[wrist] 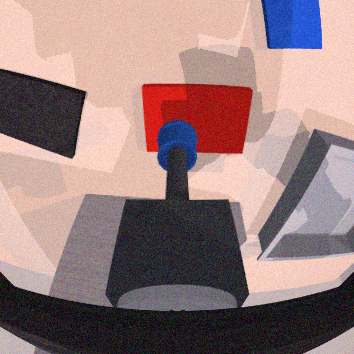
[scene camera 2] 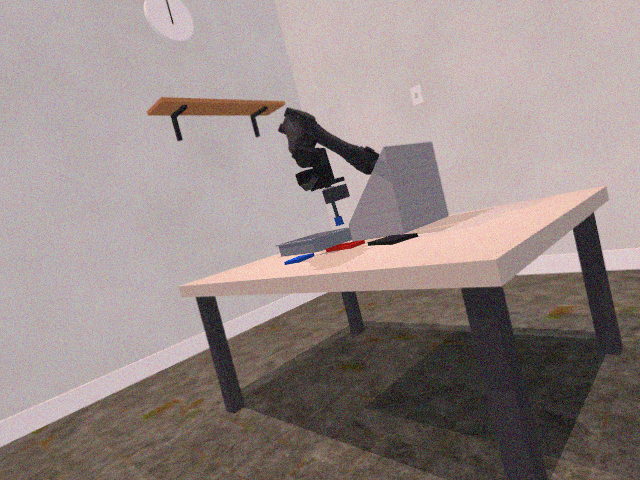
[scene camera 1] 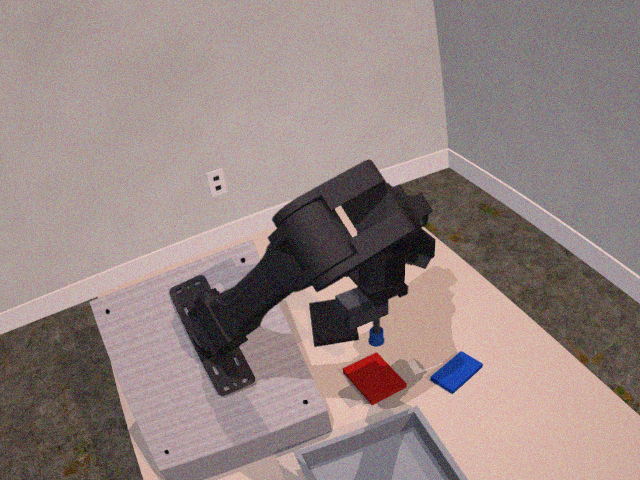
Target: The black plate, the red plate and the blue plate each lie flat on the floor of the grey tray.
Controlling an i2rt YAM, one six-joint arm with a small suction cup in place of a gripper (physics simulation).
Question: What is my suction cup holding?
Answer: Nothing.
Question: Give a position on a blue plate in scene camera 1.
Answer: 456, 372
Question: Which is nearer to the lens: the red plate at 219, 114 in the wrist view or the grey tray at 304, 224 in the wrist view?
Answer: The red plate.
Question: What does the grey tray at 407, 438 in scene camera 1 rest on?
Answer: The table.
